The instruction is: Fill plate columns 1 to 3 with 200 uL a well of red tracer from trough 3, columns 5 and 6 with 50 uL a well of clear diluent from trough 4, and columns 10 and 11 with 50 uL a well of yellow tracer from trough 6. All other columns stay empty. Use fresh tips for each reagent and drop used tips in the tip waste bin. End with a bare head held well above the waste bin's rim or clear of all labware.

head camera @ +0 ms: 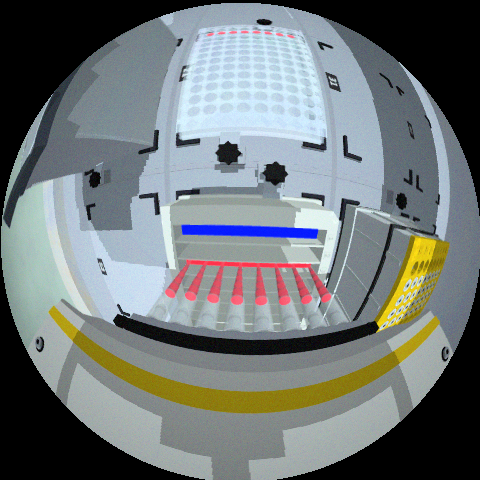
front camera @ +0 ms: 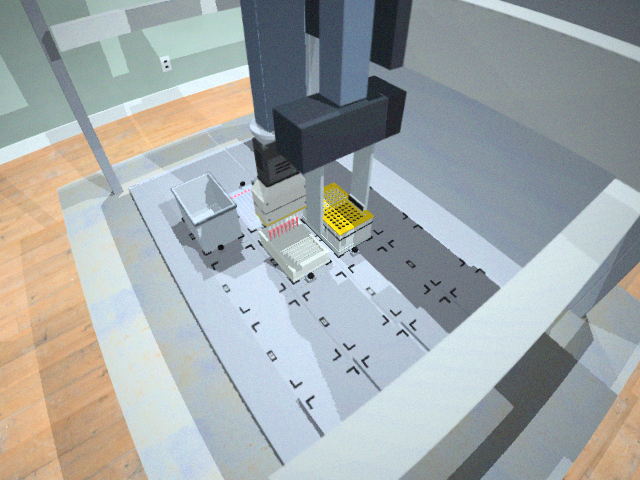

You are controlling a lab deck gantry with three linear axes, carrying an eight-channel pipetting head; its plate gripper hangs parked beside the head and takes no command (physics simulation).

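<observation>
The head [front camera: 279, 198] [head camera: 245, 400] carries eight tips [front camera: 283, 227] [head camera: 261, 287] with red liquid inside. They reach down to the red strip in the trough rack [front camera: 311, 267] [head camera: 327, 245]; whether their ends touch liquid is unclear. A blue strip [head camera: 250, 231] lies farther along the rack; the other troughs' contents cannot be told. The plate [front camera: 247, 206] [head camera: 252, 132] has one line of eight red wells at its far edge. The waste bin [front camera: 206, 209] stands left of the plate. The yellow tip rack [front camera: 345, 219] [head camera: 417, 280] has filled and dark holes. My parked gripper [front camera: 338, 219] hangs open, its paddles apart.
The head's tall dark column [front camera: 273, 62] and crossbar [front camera: 330, 129] stand over the labware. Black locating knobs [front camera: 310, 275] [head camera: 228, 152] sit beside the carriers. A pale frame beam [front camera: 444, 346] crosses the near right, and a thin post [front camera: 77, 103] rises at the left.
</observation>
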